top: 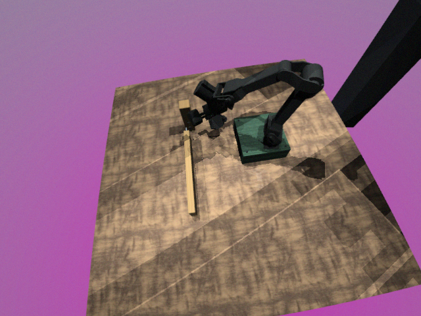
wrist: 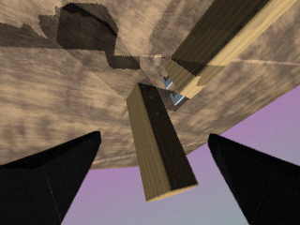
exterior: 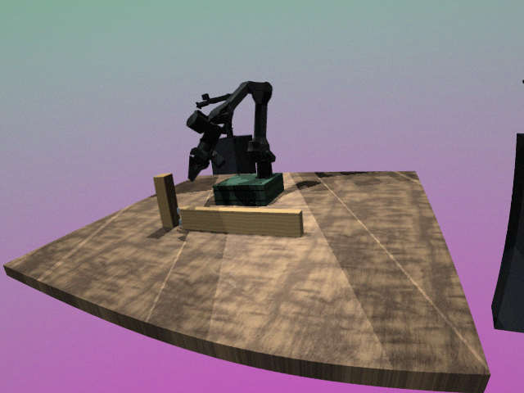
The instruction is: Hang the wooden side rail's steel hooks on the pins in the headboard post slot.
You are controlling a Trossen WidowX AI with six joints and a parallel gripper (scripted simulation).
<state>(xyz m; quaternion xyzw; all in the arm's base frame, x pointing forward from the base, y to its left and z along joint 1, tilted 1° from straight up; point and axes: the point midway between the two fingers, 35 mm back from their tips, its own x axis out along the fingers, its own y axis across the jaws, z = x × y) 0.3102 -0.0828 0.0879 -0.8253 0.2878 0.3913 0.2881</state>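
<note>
Now: gripper tip 80 mm short of the headboard post, 60 mm above it and 50 mm to the left of it.
</note>
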